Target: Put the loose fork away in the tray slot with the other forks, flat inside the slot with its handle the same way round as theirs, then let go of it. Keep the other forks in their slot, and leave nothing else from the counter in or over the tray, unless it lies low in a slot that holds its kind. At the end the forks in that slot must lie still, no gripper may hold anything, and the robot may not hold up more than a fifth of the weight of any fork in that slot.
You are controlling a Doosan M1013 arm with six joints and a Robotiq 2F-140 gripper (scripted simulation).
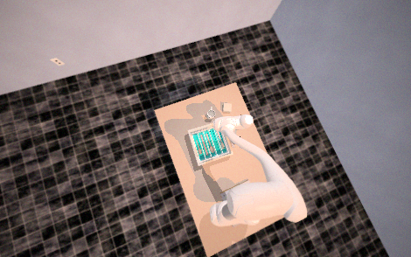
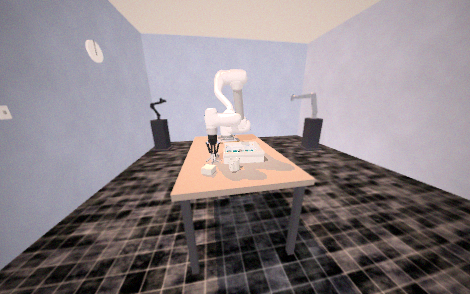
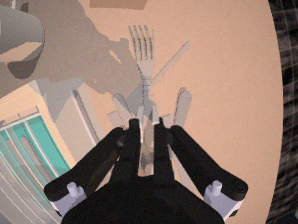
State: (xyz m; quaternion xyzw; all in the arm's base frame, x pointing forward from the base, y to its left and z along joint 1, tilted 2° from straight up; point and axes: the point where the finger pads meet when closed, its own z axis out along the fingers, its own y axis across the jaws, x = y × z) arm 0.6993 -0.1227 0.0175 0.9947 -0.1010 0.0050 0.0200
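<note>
Right now the tray is 25 cm to the left of my hand, 8 cm behind it and 2 cm above it. Also, from my hand: box: 22 cm ahead, 2 cm to the right, 1 cm below; then white cup: 19 cm ahead, 17 cm to the left.
</note>
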